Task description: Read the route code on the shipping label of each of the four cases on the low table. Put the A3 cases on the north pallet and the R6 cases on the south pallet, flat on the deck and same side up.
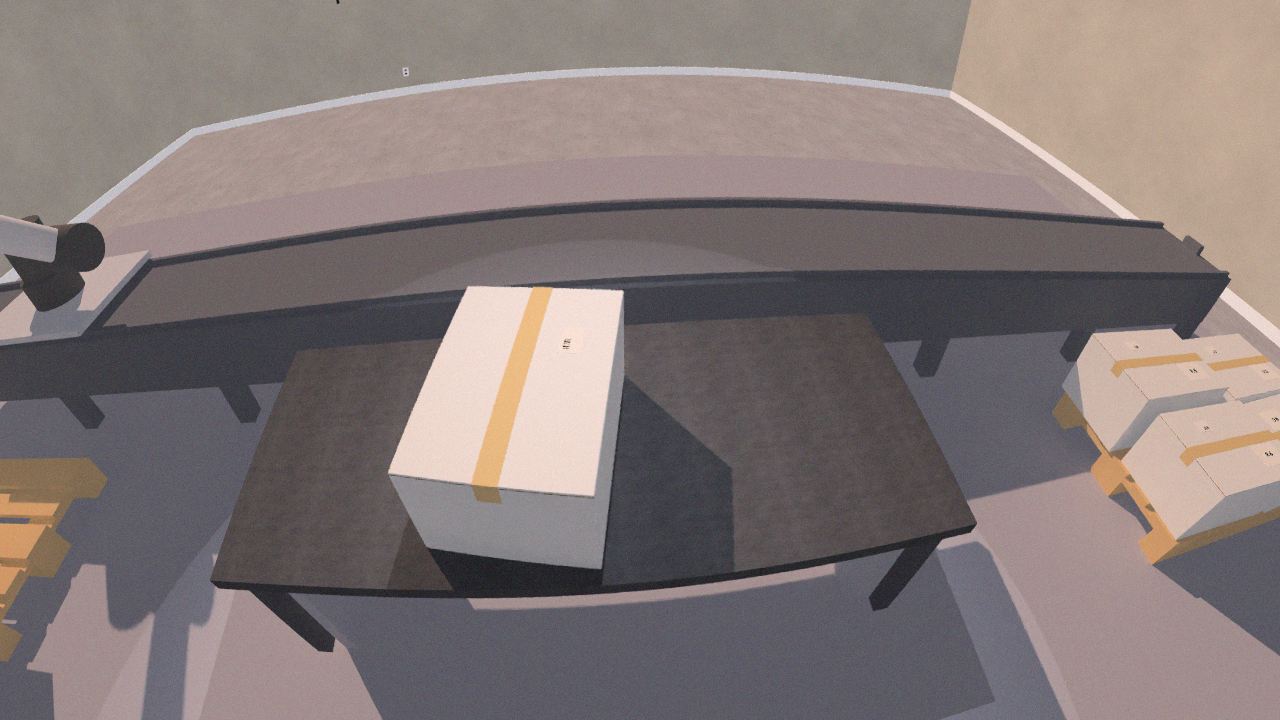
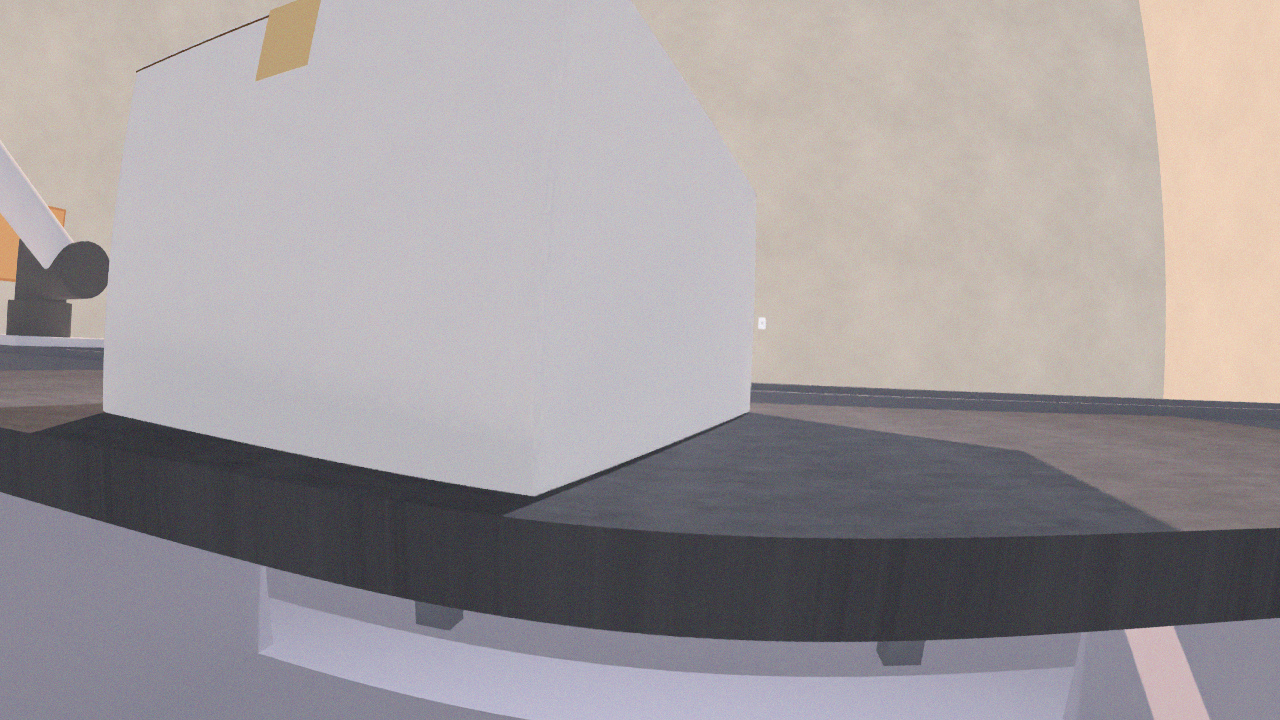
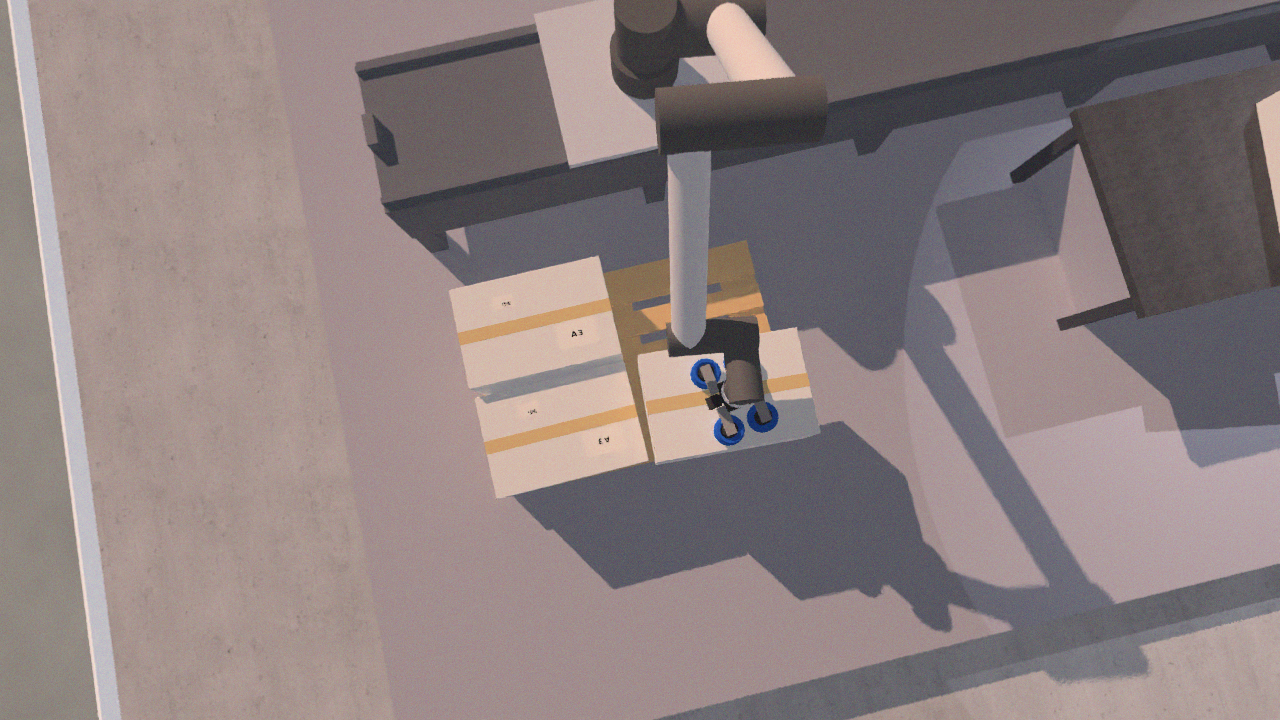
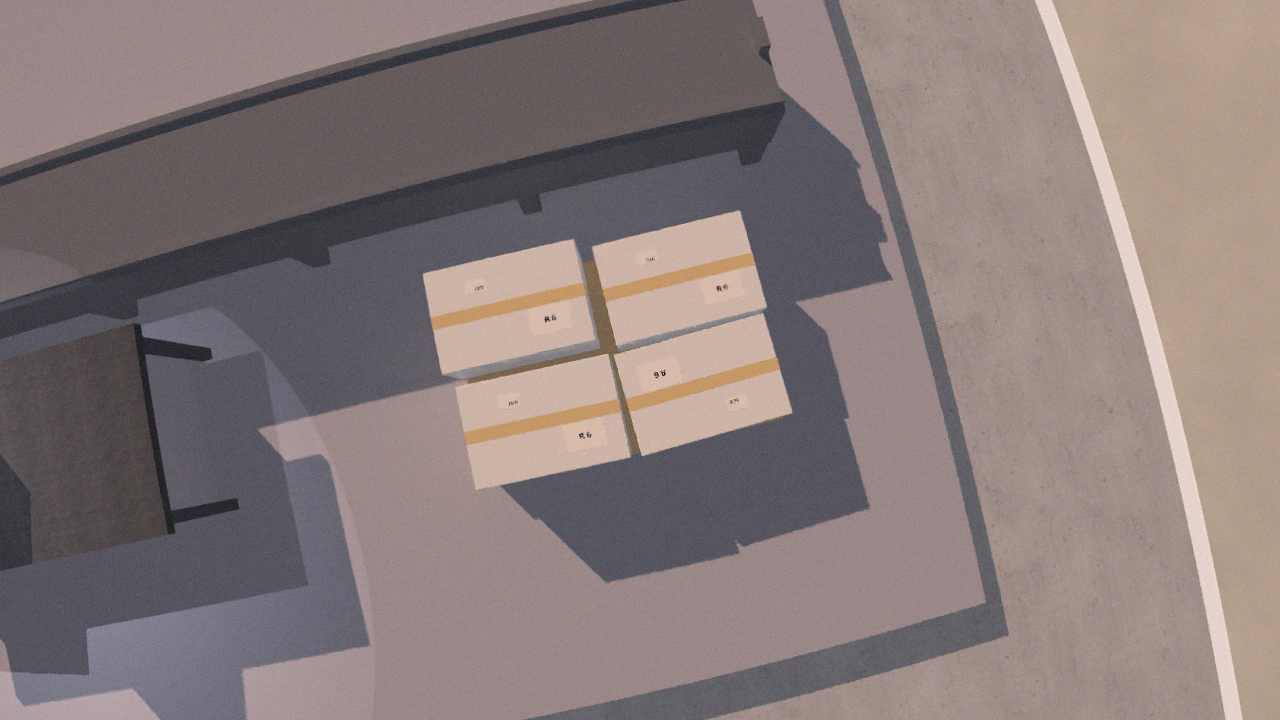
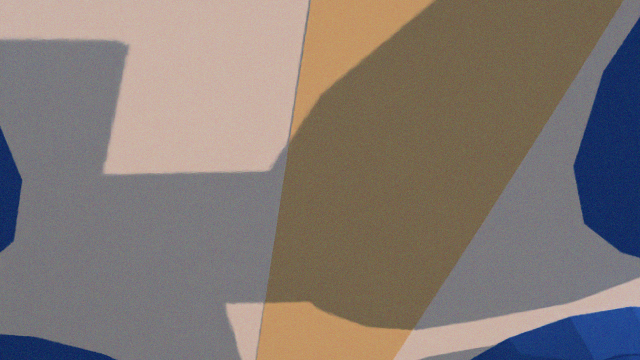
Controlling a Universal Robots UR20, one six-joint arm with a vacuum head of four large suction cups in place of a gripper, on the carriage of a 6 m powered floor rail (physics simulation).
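Places are measured from the arm's base along level axes (x ahead, y left, z up), in metres.
Pixels of known places: hand, its tool point: (image 5: 309,242); arm's base, origin of its link: (image 1: 61,295) (image 2: 39,336) (image 3: 644,67).
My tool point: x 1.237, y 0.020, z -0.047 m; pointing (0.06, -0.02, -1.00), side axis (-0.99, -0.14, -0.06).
For each thing: its top centre in the pictures, then the offset to it from my tool point. "pt": a spot on its surface instead.
- taped white case, centre of its top: (image 5: 339,313) (image 3: 728,395) 0.006 m back, 0.015 m right, 0.036 m up
- north pallet, a spot on its surface: (image 3: 725,259) pt 0.577 m back, 0.172 m left, 0.379 m down
My suction gripper (image 3: 733,395) is on top of a taped white case (image 3: 671,438) (image 5: 200,100) over the front right of the north pallet (image 3: 725,259) (image 1: 53,479). The case is level, at or slightly above the deck; I cannot tell whether it touches. Its route label is hidden. Two cases marked A3 (image 3: 501,358) (image 3: 537,474) lie on the pallet's left half. One white case (image 1: 528,394) (image 2: 358,268) stands on the low table (image 1: 805,429) (image 2: 895,586) (image 3: 1181,197) (image 4: 80,429); its label is unreadable. Several R6 cases (image 4: 510,349) (image 4: 680,313) fill the south pallet (image 4: 599,304).
The floor rail (image 1: 716,241) (image 4: 402,134) runs behind the table and pallets. The arm's carriage (image 3: 599,125) stands on it behind the north pallet. The two A3 cases are close to the left side of the gripped case. The pallet's back right deck shows beneath the arm.
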